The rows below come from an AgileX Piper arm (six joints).
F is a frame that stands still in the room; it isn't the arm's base.
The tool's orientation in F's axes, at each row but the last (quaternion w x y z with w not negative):
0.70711 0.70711 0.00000 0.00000
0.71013 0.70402 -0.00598 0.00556
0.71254 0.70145 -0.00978 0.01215
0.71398 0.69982 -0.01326 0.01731
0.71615 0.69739 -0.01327 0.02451
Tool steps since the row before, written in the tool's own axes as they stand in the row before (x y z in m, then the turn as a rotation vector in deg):
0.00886 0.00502 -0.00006 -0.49 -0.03 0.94
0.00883 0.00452 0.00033 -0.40 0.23 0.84
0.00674 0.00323 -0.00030 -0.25 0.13 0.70
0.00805 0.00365 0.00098 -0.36 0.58 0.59
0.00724 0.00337 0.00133 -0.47 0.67 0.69
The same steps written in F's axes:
0.00886 0.00006 0.00502 -0.49 -0.94 -0.03
0.00875 -0.00030 0.00467 -0.40 -0.84 0.23
0.00664 0.00037 0.00343 -0.25 -0.70 0.13
0.00789 -0.00086 0.00401 -0.38 -0.58 0.58
0.00707 -0.00112 0.00378 -0.49 -0.68 0.66

